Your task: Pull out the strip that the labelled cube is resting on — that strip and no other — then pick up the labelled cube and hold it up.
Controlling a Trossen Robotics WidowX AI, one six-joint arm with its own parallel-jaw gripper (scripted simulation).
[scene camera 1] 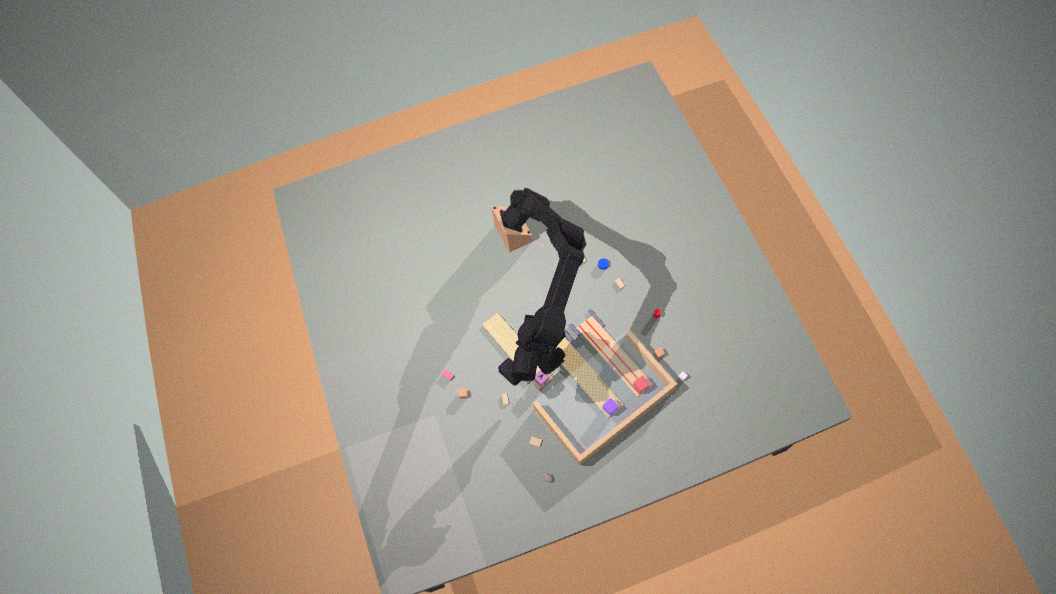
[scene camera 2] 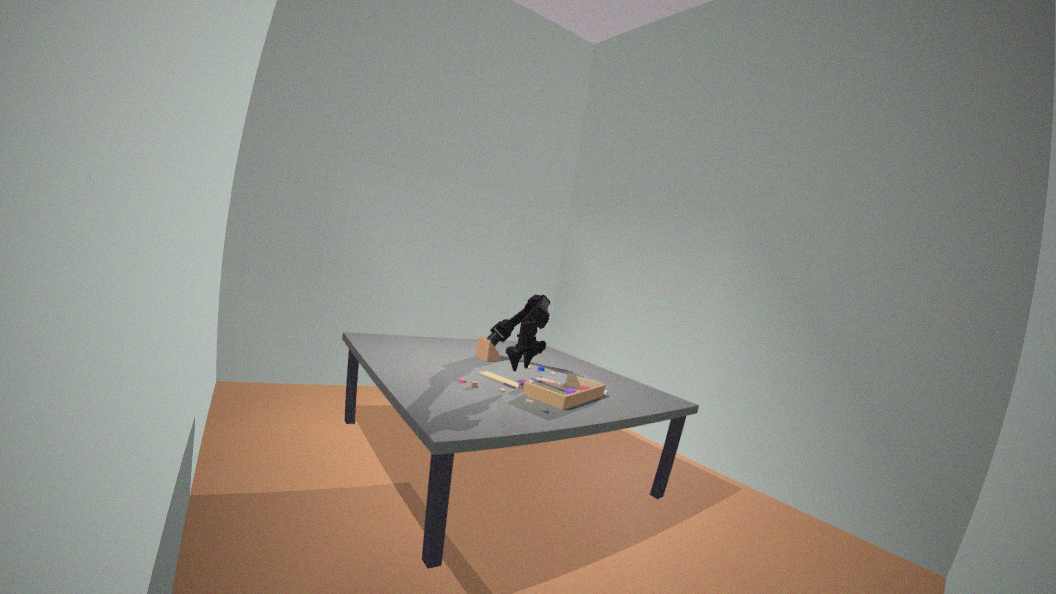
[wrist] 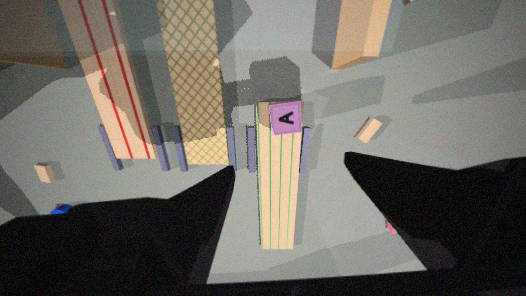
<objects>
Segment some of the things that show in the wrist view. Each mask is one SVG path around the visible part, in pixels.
My gripper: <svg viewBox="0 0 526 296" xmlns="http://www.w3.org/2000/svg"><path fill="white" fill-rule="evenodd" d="M526 157L504 159L462 169L445 169L356 152L345 153L344 163L354 181L367 197L372 200L385 219L424 265L425 271L207 284L218 240L234 190L236 175L233 165L230 165L169 199L139 197L84 203L71 206L67 213L16 217L9 222L6 221L0 225L0 296L526 296Z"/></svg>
A green-striped strip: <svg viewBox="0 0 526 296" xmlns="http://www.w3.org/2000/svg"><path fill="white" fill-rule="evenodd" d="M256 102L261 249L293 249L302 132L272 136L268 104L278 102ZM301 101L301 117L303 122L304 101Z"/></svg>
A cross-hatched strip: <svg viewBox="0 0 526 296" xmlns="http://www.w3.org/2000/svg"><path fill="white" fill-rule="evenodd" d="M166 55L188 164L229 164L219 55Z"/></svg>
A red-lined strip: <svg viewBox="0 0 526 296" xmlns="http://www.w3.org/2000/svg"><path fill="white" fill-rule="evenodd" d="M77 56L94 97L96 108L108 134L115 157L132 159L158 158L131 56Z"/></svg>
A labelled cube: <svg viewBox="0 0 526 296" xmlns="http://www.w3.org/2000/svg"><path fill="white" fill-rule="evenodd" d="M301 101L293 100L268 104L272 136L302 132Z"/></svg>
</objects>
